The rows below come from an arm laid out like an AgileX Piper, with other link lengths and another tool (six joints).
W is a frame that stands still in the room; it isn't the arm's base.
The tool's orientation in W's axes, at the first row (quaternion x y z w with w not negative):
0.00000 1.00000 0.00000 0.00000
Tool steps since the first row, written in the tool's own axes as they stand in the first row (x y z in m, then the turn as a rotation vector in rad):
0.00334 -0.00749 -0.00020 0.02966 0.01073 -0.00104
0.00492 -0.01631 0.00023 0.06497 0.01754 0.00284
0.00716 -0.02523 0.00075 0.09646 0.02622 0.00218
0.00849 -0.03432 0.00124 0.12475 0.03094 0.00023
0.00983 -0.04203 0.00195 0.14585 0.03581 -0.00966
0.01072 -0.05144 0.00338 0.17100 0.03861 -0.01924
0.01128 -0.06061 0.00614 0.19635 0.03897 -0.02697
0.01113 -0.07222 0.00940 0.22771 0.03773 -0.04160
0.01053 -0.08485 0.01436 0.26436 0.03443 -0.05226
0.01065 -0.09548 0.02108 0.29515 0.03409 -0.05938
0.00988 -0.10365 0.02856 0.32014 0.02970 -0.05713
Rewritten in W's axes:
-0.00334 -0.00749 0.00020 -0.02966 0.01073 0.00104
-0.00492 -0.01631 -0.00023 -0.06497 0.01754 -0.00284
-0.00716 -0.02523 -0.00075 -0.09646 0.02622 -0.00218
-0.00849 -0.03432 -0.00124 -0.12475 0.03094 -0.00023
-0.00983 -0.04203 -0.00195 -0.14585 0.03581 0.00966
-0.01072 -0.05144 -0.00338 -0.17100 0.03861 0.01924
-0.01128 -0.06061 -0.00614 -0.19635 0.03897 0.02697
-0.01113 -0.07222 -0.00940 -0.22771 0.03773 0.04160
-0.01053 -0.08485 -0.01436 -0.26436 0.03443 0.05226
-0.01065 -0.09548 -0.02108 -0.29515 0.03409 0.05938
-0.00988 -0.10365 -0.02856 -0.32014 0.02970 0.05713

